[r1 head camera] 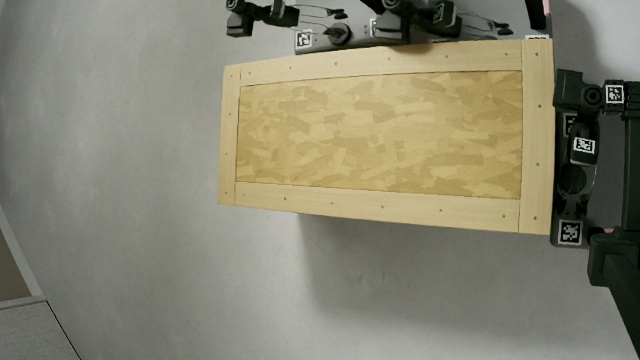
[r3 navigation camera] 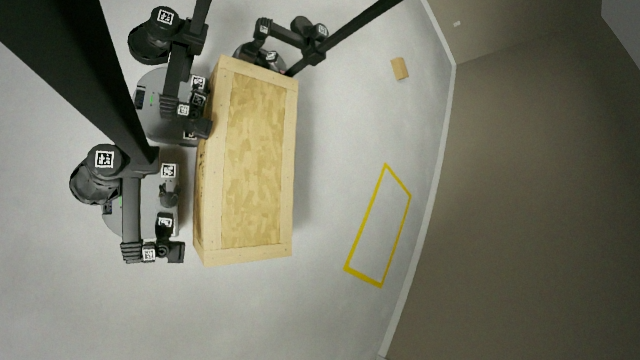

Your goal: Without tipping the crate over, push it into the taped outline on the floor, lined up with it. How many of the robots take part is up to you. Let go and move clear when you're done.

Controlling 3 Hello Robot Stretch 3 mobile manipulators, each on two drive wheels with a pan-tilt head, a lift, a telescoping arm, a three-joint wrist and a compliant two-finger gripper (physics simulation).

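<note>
The wooden crate (r1 head camera: 380,135) (r3 navigation camera: 252,160) stands upright. The yellow taped outline (r3 navigation camera: 362,217) lies apart from it, to its right in the r3 navigation view, angled slightly differently; it does not show in the r1 head view. My r1 gripper (r1 head camera: 571,204) is open beside the crate's near short end, with its wrist against or very near that end. My r2 gripper (r1 head camera: 497,31) is open along a long side, its wrist block at the crate's edge. My r3 gripper (r1 head camera: 337,23) (r3 navigation camera: 169,192) is open beside the same long side, with a gap to the crate.
A small tan block (r3 navigation camera: 399,68) lies on the floor near the wall (r3 navigation camera: 500,175), beyond the r1 end of the crate. The white skirting (r3 navigation camera: 440,150) runs close behind the outline. A pale panelled surface (r1 head camera: 35,330) shows at the lower left of the r1 head view.
</note>
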